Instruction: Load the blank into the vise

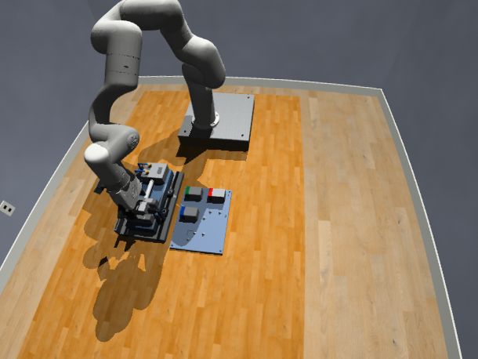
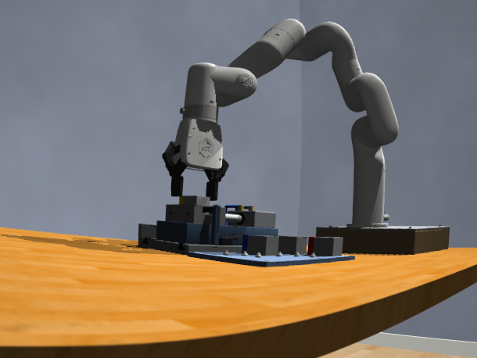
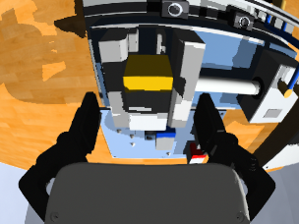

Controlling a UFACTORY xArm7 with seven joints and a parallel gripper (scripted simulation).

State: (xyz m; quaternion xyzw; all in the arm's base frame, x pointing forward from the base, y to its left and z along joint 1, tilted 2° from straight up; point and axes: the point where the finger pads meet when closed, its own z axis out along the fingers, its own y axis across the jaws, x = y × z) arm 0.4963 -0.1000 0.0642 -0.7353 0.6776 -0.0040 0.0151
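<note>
Right now my hand is 2 cm above the yellow-ended blank. The rest, counted from my hand: milling vise: 7 cm behind, 1 cm to the right, 8 cm below; fixed jaw: 3 cm ahead, 4 cm below; blue-ended blank: 5 cm behind, 16 cm to the left, 10 cm below.
</note>
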